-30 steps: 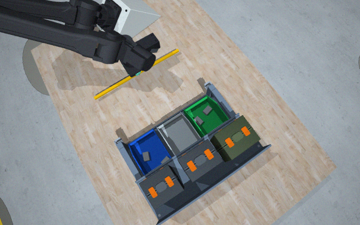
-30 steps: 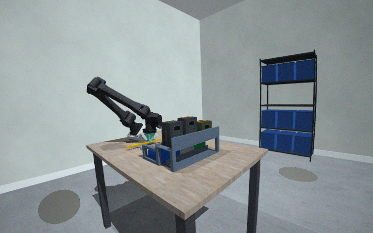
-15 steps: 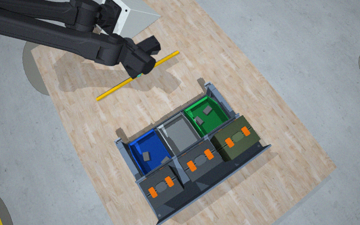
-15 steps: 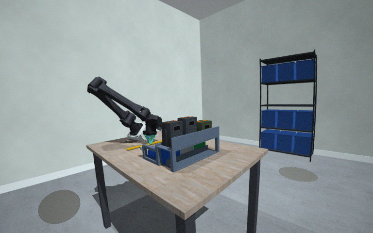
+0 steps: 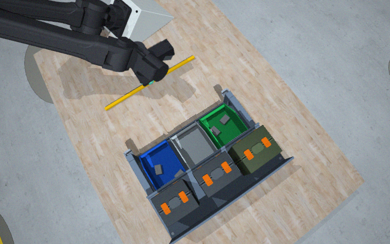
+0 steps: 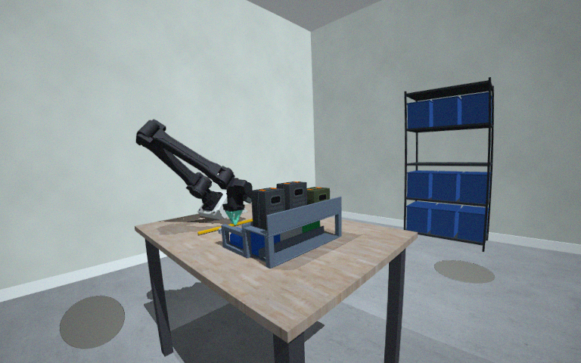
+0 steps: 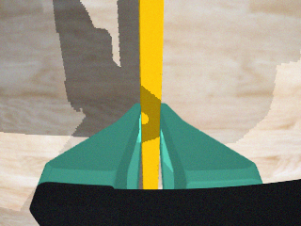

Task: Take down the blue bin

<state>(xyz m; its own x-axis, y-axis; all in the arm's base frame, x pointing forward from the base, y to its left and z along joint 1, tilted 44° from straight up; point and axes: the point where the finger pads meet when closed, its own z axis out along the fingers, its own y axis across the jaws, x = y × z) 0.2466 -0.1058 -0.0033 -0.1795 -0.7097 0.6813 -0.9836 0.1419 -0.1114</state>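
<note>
Right now the yellow rod is 10 mm below my hand. Round my hand: grey bin: 300 mm ahead, 50 mm to the right, 30 mm above; then blue open bin: 280 mm ahead, 160 mm to the right, 30 mm above; then green bin: 320 mm ahead, 60 mm to the left, 30 mm above.
</note>
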